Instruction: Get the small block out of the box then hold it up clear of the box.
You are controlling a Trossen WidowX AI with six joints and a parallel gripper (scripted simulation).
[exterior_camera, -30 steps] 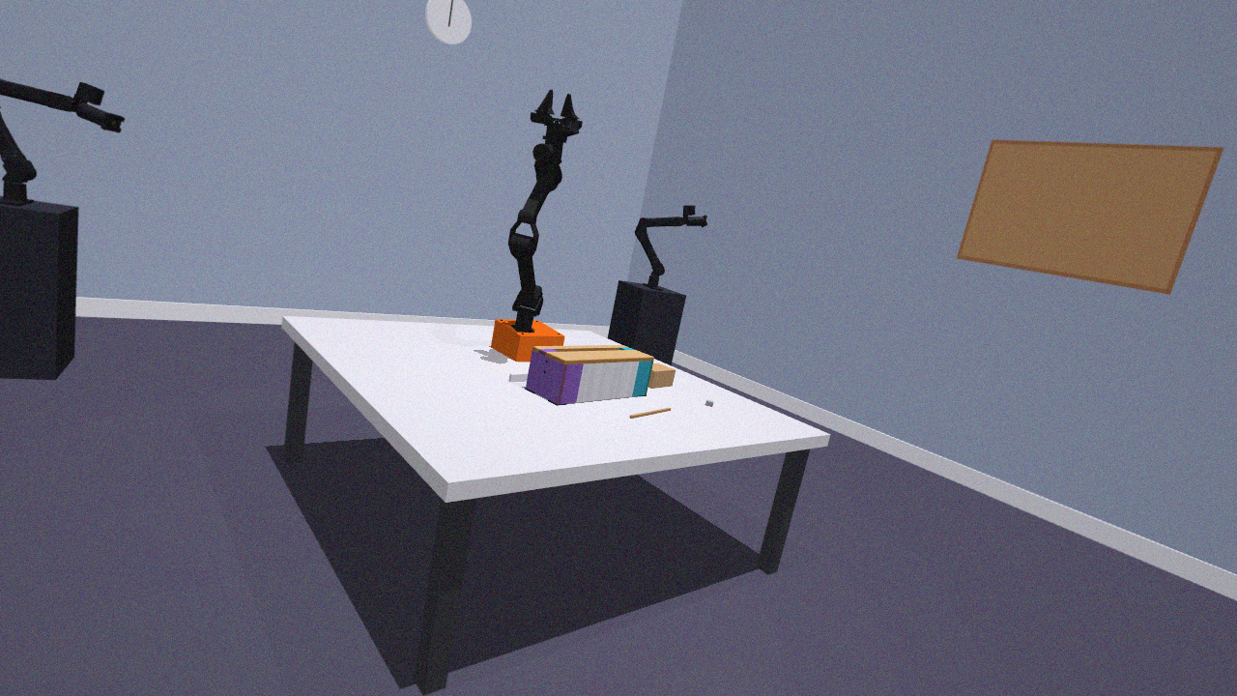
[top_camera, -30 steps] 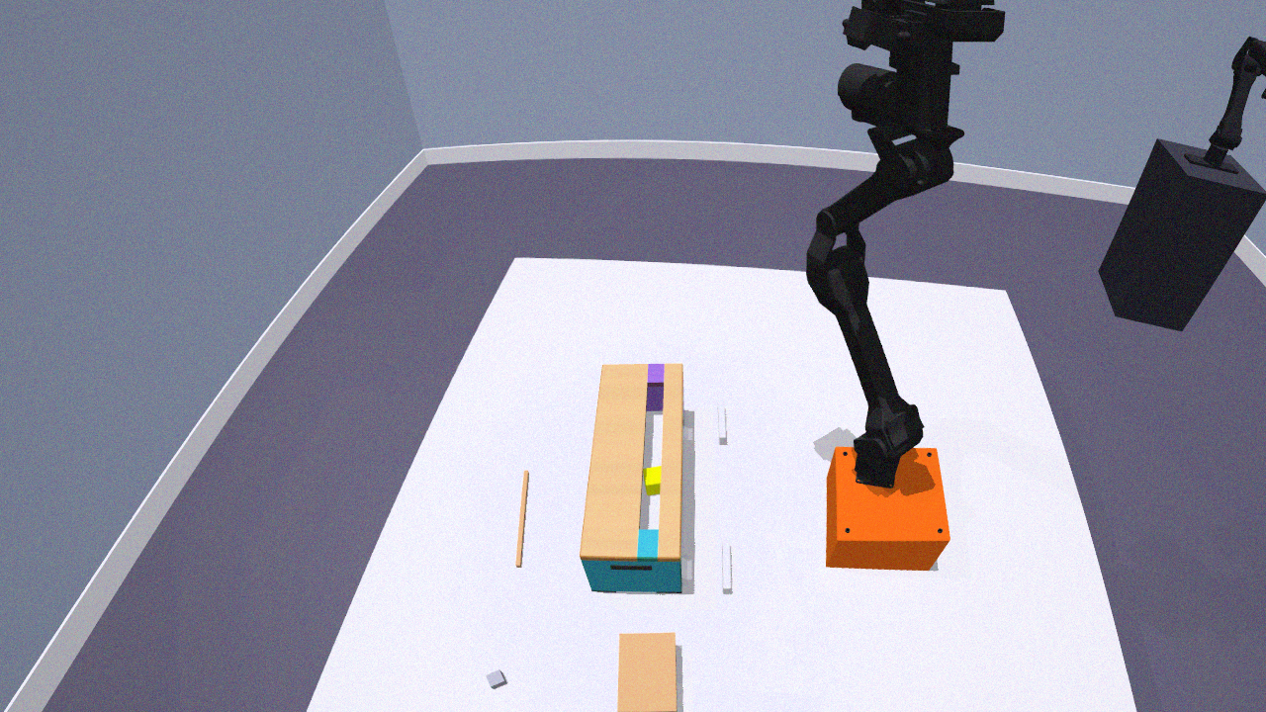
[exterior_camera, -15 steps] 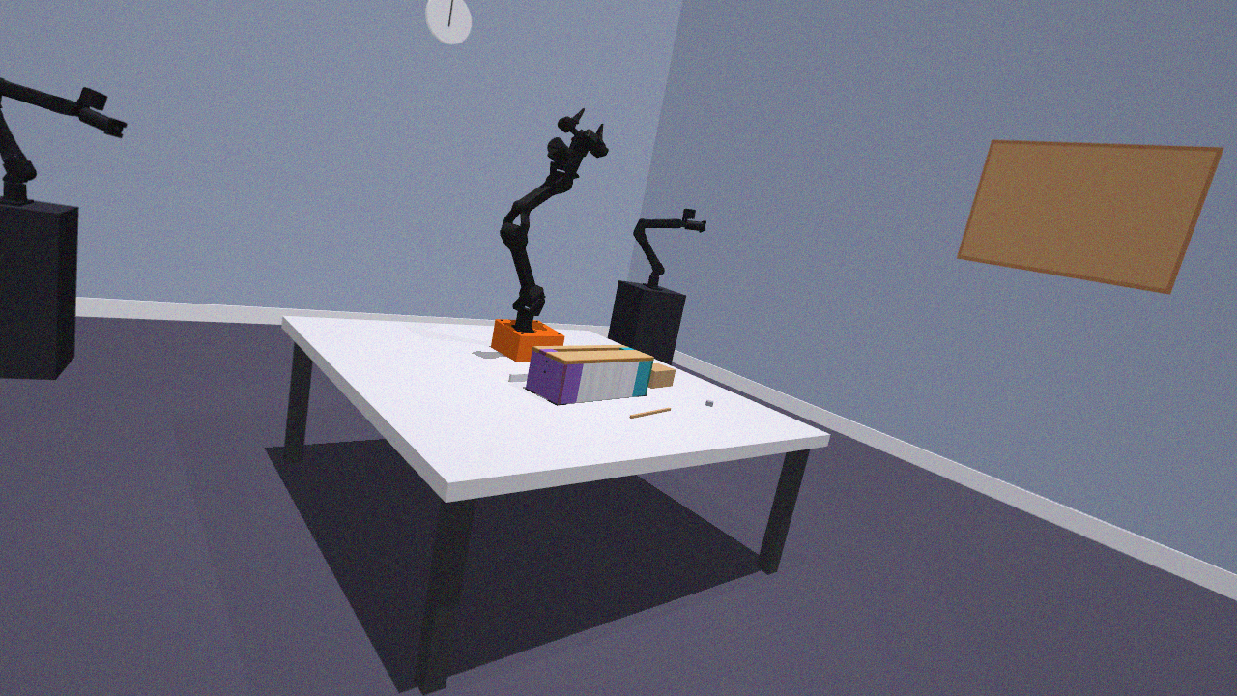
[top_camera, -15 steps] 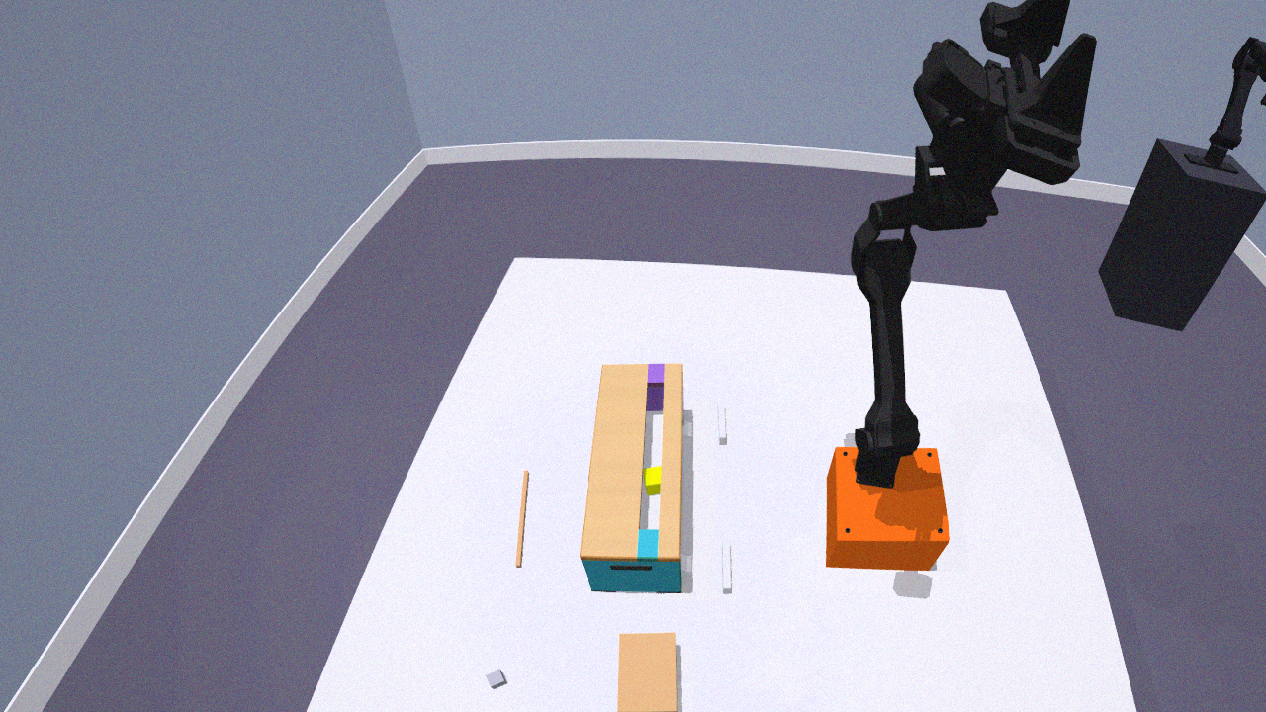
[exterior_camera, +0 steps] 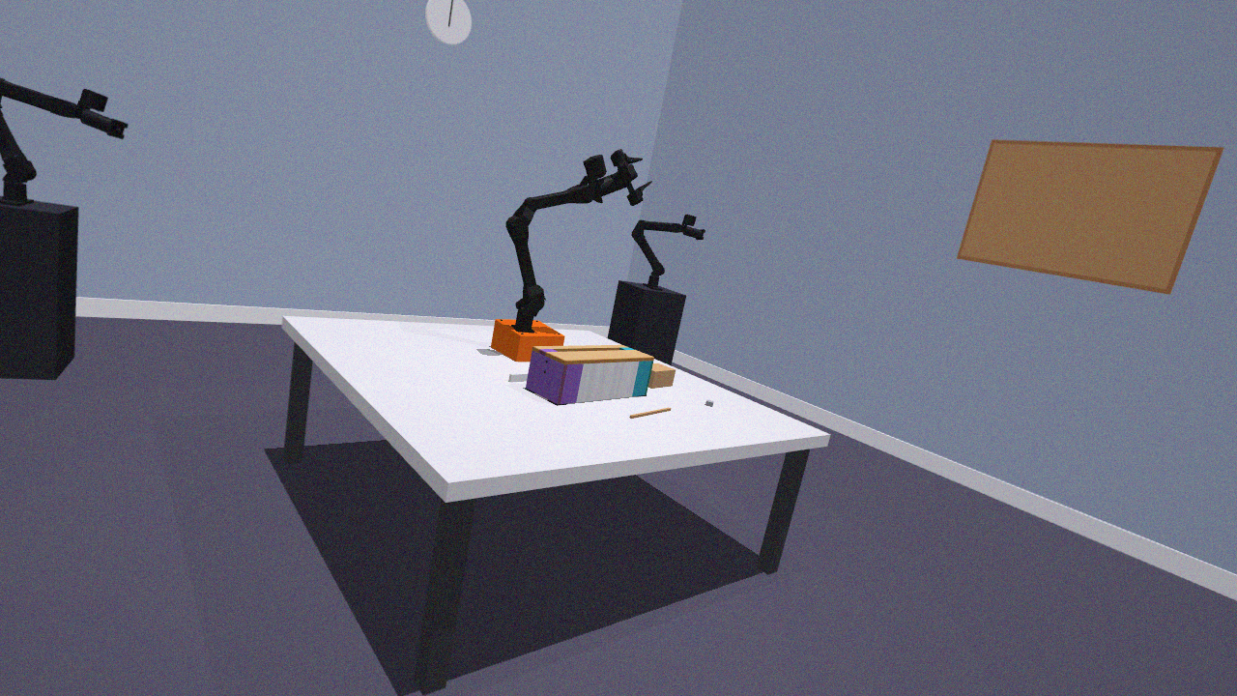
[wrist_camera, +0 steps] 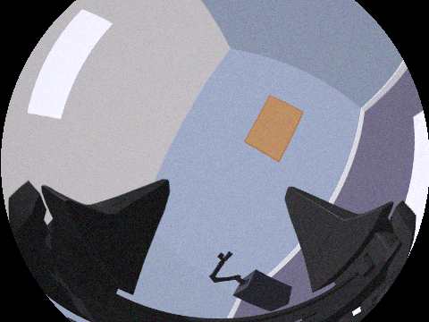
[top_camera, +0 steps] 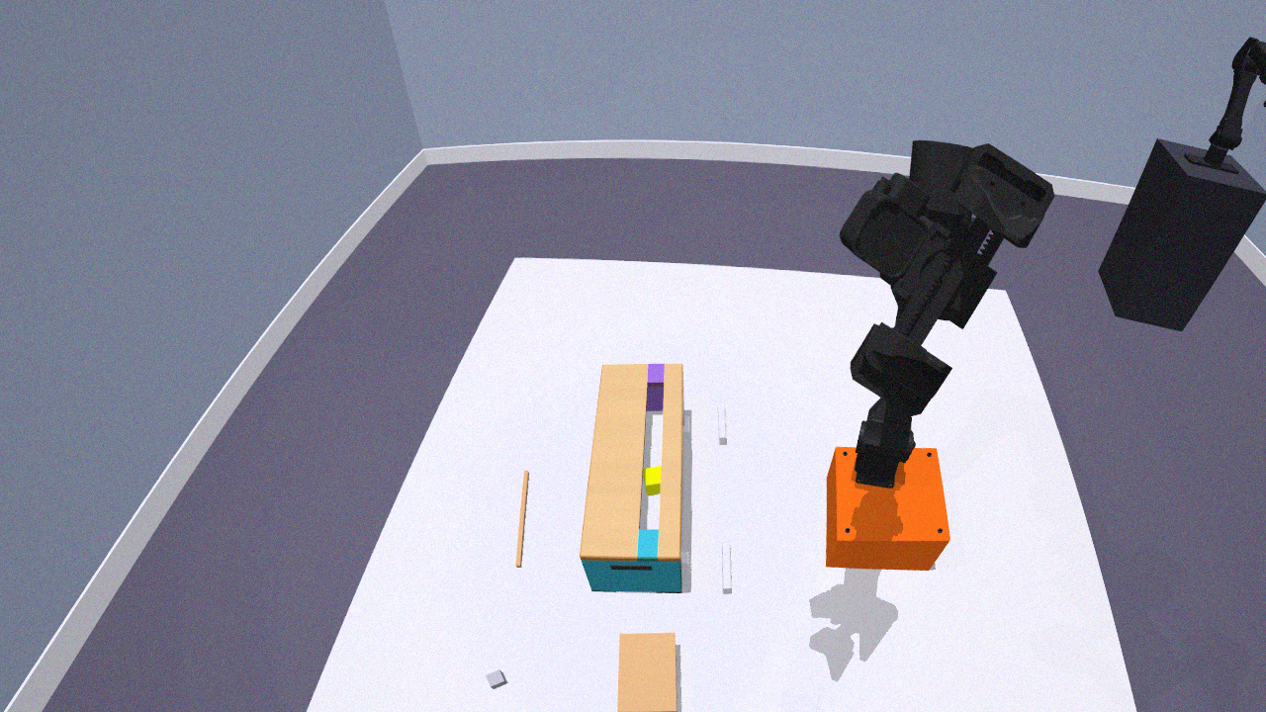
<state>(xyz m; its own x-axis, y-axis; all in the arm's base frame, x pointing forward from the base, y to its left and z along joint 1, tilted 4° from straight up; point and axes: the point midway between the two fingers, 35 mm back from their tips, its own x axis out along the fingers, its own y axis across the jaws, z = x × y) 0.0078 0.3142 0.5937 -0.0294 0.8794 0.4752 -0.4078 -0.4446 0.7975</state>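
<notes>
Right now the box is 300 mm ahead of my gripper tip, 260 mm to the right of it and 650 mm below it. The rest, counted from my gripper tip: small yellow block: 300 mm ahead, 230 mm to the right, 620 mm below; tan slab: 210 mm ahead, 70 mm to the left, 680 mm below; small grey cube: 420 mm ahead, 150 mm to the left, 700 mm below.
</notes>
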